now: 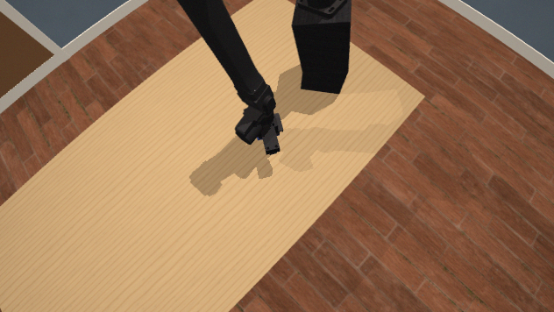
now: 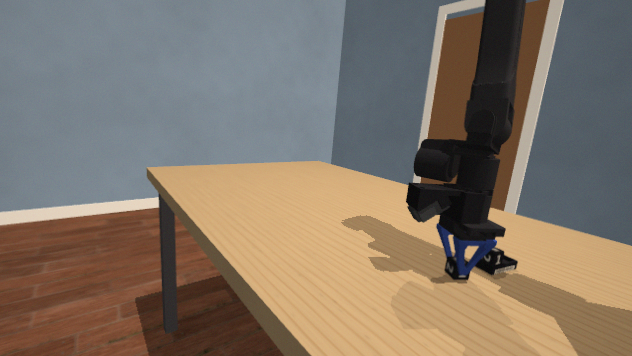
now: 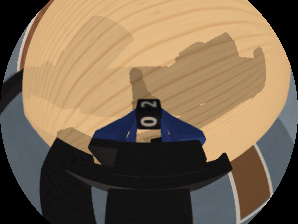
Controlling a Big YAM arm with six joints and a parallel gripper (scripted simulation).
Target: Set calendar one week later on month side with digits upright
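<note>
Right now my hand is right at the black date cube. Also, from my hand: black tray (3 cm behind, 10 cm to the right, 1 cm below); then black cube (3 cm behind, 9 cm to the right, 1 cm above).
</note>
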